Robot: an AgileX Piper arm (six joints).
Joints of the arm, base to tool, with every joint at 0 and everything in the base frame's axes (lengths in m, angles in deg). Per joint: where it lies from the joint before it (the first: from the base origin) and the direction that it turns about. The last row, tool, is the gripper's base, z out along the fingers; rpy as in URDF.
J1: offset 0 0 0.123 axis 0 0 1
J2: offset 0 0 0 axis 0 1 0
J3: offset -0.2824 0 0.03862 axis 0 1 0
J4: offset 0.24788 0 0.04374 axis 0.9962 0 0.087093
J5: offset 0 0 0 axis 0 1 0
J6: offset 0.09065 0 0.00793 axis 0.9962 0 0.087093
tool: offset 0 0 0 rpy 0 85 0
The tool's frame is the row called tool.
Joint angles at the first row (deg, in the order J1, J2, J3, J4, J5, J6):
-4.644 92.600 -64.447 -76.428 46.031 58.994
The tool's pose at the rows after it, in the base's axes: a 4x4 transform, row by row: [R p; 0 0 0 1], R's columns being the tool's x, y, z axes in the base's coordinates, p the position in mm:
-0.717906, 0.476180, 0.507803, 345.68; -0.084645, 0.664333, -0.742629, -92.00; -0.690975, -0.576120, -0.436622, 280.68; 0, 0, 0, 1
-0.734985, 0.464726, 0.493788, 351.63; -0.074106, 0.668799, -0.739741, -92.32; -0.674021, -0.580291, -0.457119, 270.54; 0, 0, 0, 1
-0.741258, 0.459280, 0.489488, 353.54; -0.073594, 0.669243, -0.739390, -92.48; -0.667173, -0.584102, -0.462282, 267.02; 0, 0, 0, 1
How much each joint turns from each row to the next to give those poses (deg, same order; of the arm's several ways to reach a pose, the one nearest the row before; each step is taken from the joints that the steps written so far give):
-0.019 2.190 -1.619 0.240 -0.001 0.000
0.001 1.939 -0.486 0.569 0.002 -0.001
-0.001 0.652 -0.113 -0.001 -0.001 0.002

